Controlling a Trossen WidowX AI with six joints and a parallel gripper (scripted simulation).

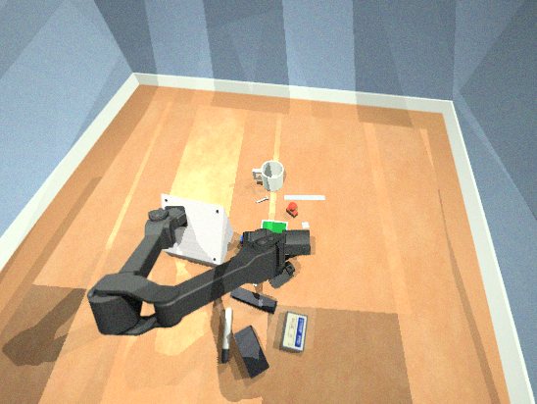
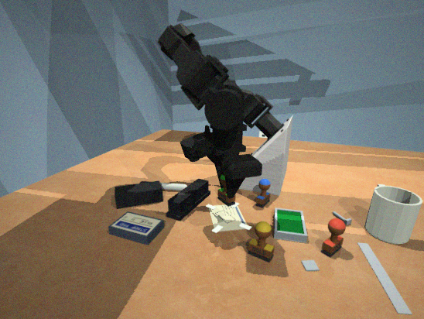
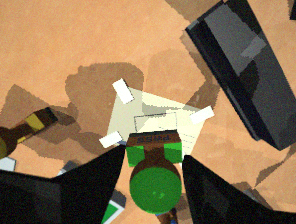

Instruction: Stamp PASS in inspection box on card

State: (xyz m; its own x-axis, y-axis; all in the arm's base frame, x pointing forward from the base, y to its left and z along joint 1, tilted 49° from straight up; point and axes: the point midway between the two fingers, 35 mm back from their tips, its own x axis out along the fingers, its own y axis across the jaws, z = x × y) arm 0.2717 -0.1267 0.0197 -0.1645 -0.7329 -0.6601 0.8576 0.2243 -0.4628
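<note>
Now: the card 6 cm below my gripper tip. Round my gripper tip: green stamp: right at my gripper tip; yellow stamp: 10 cm ahead, 8 cm to the left, 4 cm below; blue stamp: 8 cm behind, 8 cm to the left, 4 cm below.
</note>
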